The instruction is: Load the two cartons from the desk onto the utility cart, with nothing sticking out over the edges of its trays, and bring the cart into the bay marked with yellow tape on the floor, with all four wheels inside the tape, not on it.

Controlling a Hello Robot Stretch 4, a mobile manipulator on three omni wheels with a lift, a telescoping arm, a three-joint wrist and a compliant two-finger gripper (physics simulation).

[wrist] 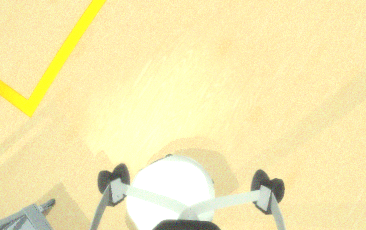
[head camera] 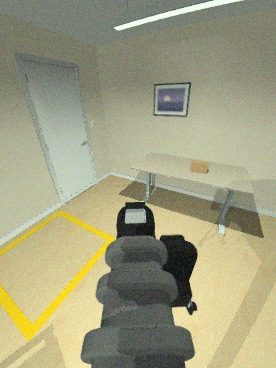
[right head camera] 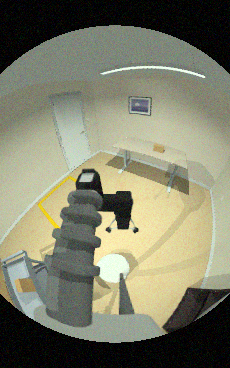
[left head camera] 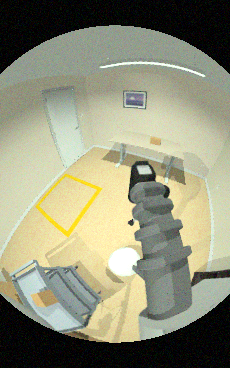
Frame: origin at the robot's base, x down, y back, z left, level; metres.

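Where they show: gripper, fingertip midpoint: (wrist: 190, 181) (right head camera: 121, 230); robot's base at its link origin: (wrist: 174, 193) (right head camera: 113, 267) (left head camera: 123, 260).
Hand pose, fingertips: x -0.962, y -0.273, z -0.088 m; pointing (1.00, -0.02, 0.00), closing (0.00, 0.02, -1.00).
Note:
Each offset is from my fingertips to the top centre of the thing. "spot": to the spot under its first point. Level surfaces: height alone.
One tan carton @(dx +0.152, dy -1.584, dz -0.771 m) (head camera: 199, 167) (left head camera: 155, 141) (right head camera: 159, 148) lies on the desk @(dx +0.270 m) (head camera: 165, 165) (left head camera: 131, 139) (right head camera: 132, 145) by the far wall. Another carton @(spot: dx +0.033, dy +0.557, dz +0.644 m) (left head camera: 44, 298) (right head camera: 25, 285) lies in the top tray of the grey-blue utility cart (left head camera: 37, 282) (right head camera: 17, 267) at the lower left; a corner of the cart (wrist: 34, 215) shows in the wrist view. The cart stands outside the yellow tape bay (head camera: 31, 327) (left head camera: 68, 232) (right head camera: 49, 216) (wrist: 31, 106). My gripper (right head camera: 122, 230) (wrist: 190, 181) is open and empty above the floor, away from both cartons.
A white round disc (left head camera: 124, 261) (right head camera: 113, 268) (wrist: 165, 175) is below the gripper, near my base. A door (head camera: 60, 130) is in the wall behind the bay. Dark furniture (left head camera: 212, 274) (right head camera: 192, 310) stands at the lower right. The desk's legs reach the floor.

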